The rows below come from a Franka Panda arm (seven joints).
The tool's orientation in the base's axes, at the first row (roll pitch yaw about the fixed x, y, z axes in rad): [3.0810, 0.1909, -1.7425]
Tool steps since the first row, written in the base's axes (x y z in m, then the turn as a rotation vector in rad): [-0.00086, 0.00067, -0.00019, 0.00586, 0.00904, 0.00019]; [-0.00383, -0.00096, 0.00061, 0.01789, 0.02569, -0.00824]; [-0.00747, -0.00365, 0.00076, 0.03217, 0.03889, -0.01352]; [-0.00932, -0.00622, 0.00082, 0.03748, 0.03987, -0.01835]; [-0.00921, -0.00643, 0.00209, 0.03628, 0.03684, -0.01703]
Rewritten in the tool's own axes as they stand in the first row. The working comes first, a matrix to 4 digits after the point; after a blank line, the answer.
The tool's axes in the first row as the columns of a matrix, in the base's axes (used below as rounded here):
[-0.1678, -0.9855, -0.0273]
[-0.9674, 0.1592, 0.1970]
[-0.1897, 0.0595, -0.9800]

[-0.00047, 0.00094, 0.00034, -0.00976, -0.00432, 0.00143]; [0.00146, 0.00366, -0.00068, -0.02629, -0.01403, 0.01265]; [0.00464, 0.00683, -0.00126, -0.04046, -0.02632, 0.02003]; [0.00743, 0.00824, -0.00177, -0.04138, -0.03168, 0.02481]; [0.00737, 0.00818, -0.00306, -0.03850, -0.03090, 0.02296]
